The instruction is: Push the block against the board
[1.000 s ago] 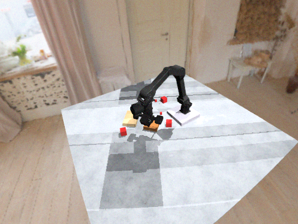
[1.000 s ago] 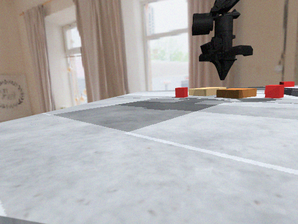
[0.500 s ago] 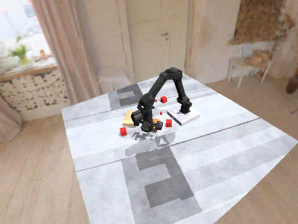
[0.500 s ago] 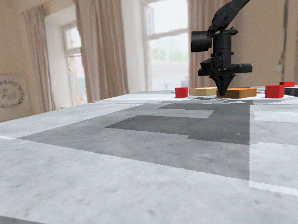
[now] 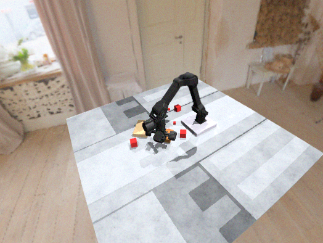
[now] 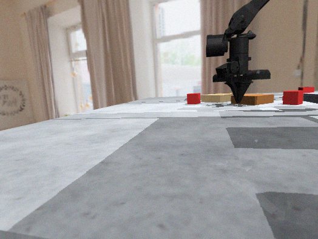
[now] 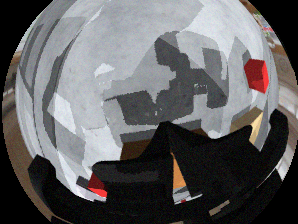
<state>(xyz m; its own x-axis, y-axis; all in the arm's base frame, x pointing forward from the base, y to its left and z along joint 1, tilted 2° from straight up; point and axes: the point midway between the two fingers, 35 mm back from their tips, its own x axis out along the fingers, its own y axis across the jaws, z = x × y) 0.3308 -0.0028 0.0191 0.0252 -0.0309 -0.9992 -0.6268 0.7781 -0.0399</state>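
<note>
Now: gripper tip 50 mm past the square block, 40 mm to the left of it and 10 mm below it. From my gripper tip the other things lie so: pale wooden board 30 mm ahead, 190 mm to the right, 10 mm above.
</note>
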